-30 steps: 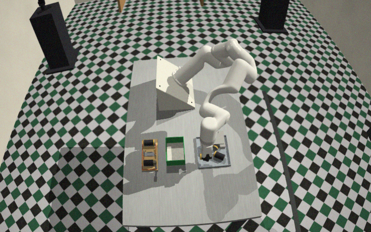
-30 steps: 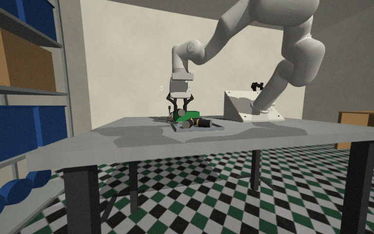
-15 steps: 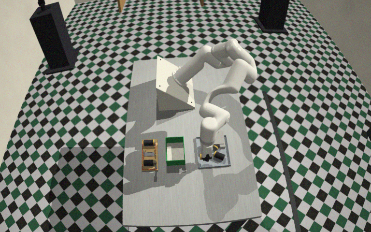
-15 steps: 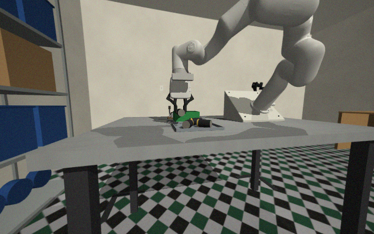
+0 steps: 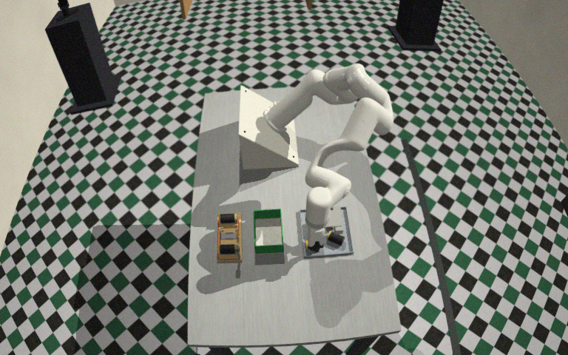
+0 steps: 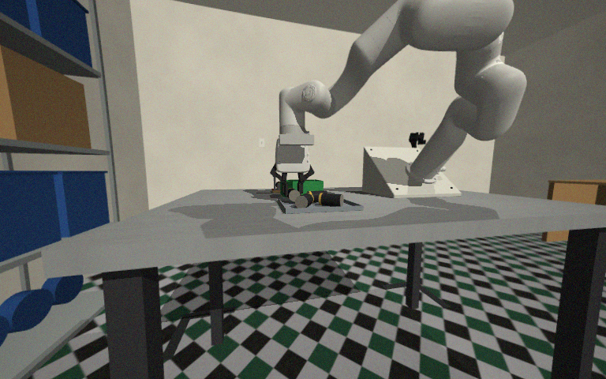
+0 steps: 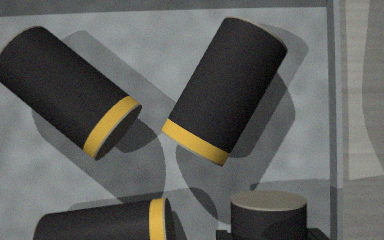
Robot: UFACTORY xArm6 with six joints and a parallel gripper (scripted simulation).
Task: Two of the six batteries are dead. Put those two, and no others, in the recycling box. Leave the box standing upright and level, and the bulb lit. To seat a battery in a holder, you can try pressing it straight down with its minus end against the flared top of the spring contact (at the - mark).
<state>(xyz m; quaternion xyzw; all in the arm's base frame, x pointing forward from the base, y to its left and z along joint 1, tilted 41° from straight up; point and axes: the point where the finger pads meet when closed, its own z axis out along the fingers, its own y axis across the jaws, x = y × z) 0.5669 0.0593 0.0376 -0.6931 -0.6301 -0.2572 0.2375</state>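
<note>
The grey tray lies 50 mm to the left of my hand, 50 mm behind it and 40 mm below it. From my hand the other things lie so: green recycling box (150 mm to the right, 70 mm behind, 20 mm below).
</note>
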